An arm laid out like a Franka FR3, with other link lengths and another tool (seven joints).
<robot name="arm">
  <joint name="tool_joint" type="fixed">
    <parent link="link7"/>
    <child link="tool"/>
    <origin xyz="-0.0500 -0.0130 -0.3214" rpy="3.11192 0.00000 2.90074"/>
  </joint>
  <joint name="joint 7" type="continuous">
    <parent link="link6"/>
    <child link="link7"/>
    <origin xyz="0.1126 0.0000 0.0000"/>
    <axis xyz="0 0 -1"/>
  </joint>
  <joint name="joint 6" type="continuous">
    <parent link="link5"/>
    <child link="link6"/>
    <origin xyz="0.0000 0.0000 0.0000"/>
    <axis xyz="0 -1 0"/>
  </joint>
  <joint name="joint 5" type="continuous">
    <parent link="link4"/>
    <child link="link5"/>
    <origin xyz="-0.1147 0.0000 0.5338"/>
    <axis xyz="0 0 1"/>
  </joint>
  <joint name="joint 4" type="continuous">
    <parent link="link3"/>
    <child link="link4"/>
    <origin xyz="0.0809 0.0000 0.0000"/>
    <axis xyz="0 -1 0"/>
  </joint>
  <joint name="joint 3" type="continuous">
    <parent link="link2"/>
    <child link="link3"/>
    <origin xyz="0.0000 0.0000 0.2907"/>
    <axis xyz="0 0 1"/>
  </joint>
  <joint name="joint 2" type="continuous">
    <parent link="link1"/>
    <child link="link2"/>
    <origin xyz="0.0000 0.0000 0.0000"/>
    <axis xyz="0 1 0"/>
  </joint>
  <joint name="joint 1" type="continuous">
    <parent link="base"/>
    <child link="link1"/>
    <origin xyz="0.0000 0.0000 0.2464"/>
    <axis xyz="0 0 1"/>
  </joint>
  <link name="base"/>
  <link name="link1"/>
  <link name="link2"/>
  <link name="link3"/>
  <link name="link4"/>
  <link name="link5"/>
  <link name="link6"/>
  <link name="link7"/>
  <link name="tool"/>
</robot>
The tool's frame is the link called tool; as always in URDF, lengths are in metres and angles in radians. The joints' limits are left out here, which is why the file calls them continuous.
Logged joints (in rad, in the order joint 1, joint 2, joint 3, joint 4, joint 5, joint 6, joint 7), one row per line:
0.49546 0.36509 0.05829 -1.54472 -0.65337 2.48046 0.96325
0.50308 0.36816 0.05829 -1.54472 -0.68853 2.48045 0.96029
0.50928 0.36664 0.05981 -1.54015 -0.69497 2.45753 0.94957
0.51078 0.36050 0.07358 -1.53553 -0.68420 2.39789 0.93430
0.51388 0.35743 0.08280 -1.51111 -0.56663 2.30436 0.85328
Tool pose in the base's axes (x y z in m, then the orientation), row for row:
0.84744 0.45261 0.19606 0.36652 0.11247 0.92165 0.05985
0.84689 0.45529 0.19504 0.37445 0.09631 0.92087 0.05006
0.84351 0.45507 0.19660 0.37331 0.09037 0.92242 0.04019
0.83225 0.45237 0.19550 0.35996 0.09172 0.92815 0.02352
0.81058 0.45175 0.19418 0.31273 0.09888 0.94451 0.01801
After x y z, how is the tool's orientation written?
As a quaternion, w x y z.
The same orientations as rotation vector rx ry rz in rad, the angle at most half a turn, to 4 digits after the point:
0.2890 2.3685 0.1538
0.2466 2.3577 0.1282
0.2315 2.3629 0.1030
0.2364 2.3927 0.0606
0.2608 2.4914 0.0475

